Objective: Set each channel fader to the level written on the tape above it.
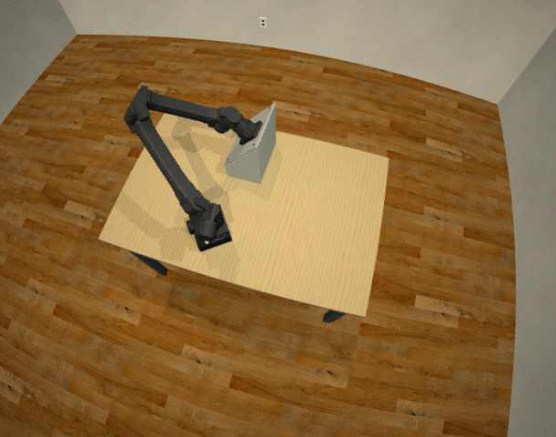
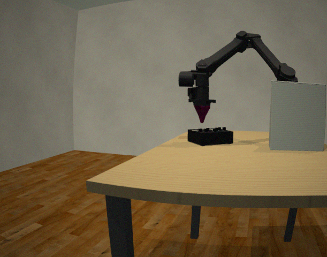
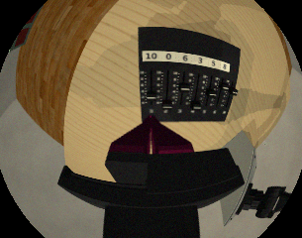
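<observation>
The fader cap lies 40 mm below my hand, 10 mm to the right of it and 10 mm ahead of it. Also, from my hand: master cap: 110 mm to the right, 80 mm behind, 40 mm below.
</observation>
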